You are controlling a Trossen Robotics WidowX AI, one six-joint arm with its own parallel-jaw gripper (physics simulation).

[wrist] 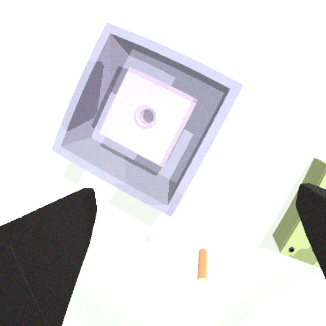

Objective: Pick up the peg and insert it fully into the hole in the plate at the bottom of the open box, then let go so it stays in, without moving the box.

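Frame: origin at the arm's base, x left, y up, z ahead, level; millimetres.
Seen in the pictures: gripper, fingertip midpoint: [199, 198].
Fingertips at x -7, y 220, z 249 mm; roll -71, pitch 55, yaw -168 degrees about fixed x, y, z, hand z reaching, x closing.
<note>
Pixels of each thing's middle, then the offset from my fingertips to it. "spot": a spot on its surface instead.
- peg, body centre: [202, 265] dz -108, dx +153, dy -234 mm
- open box, surface spot: [205, 150] spot: dz -8, dx +8, dy -176 mm
- plate, body centre: [149, 115] dz +69, dx +19, dy -239 mm
The peg [202, 265] is a short orange cylinder lying on the white surface, low in the wrist view and a little right of the middle. The open box [205, 150] is lavender-grey with a square rim, stands turned at an angle in the upper left, and is seen from above. The plate [167, 102] at its bottom is pale pink and square, with a round, ringed hole [147, 116] near its middle. My gripper [199, 198] is open, its black fingers wide apart at the left and right edges. Nothing is between them; the peg shows well below, in the gap between the fingers.
A yellow-green block [287, 227] with a small dark screw hole stands at the right edge, partly hidden behind the right finger. The box's lower corner lies above and left of the peg. Faint shadows fall on the white surface beside the box and the block.
</note>
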